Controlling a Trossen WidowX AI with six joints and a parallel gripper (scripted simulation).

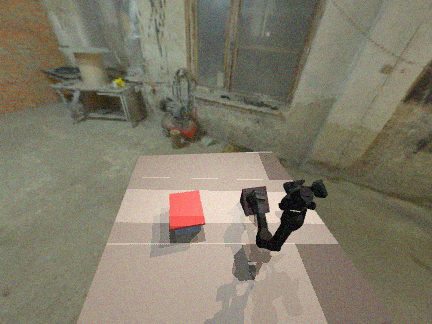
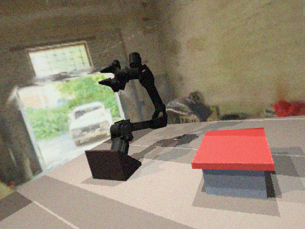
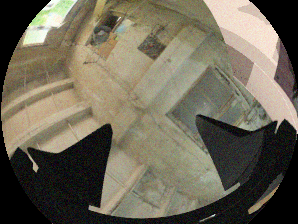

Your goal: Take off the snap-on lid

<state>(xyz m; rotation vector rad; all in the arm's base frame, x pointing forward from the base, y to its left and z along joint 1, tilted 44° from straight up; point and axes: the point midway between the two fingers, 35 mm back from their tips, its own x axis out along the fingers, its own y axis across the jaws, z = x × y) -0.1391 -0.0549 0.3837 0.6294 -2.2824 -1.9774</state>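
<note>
My gripper tip is 58 cm short of the red lid, 21 cm to the left of it and 31 cm above it. From my gripper tip the other things lie so: storage box: 58 cm ahead, 21 cm to the right, 36 cm below.
</note>
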